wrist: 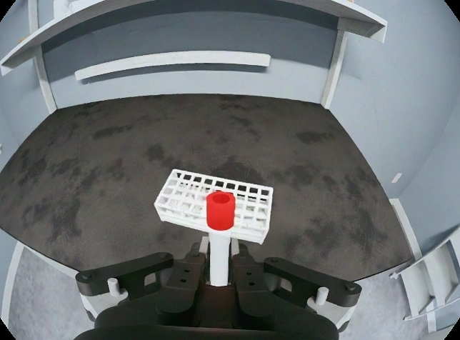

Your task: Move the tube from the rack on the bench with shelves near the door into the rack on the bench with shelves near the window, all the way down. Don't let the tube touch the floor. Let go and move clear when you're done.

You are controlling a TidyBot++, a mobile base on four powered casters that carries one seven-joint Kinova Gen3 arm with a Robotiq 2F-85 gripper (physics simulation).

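A white tube with a red cap (220, 212) is held between the fingers of my gripper (219, 247), which is shut on it. The red cap points up and away from the gripper. A white rack (212, 226) with a grid of square openings stands on the dark bench top (125, 150), beyond the fingers. The tube's cap overlaps the right middle part of the rack in the view. The tube's lower end is hidden by the gripper, and I cannot tell its height over the rack.
A shelf (200, 6) spans the back above the bench, with upright posts at both sides. A white rail (175, 58) runs along the back wall. Blue-grey walls (390, 100) stand around. A white shelved piece (430, 280) stands at the lower right, beside the grey floor (372, 315).
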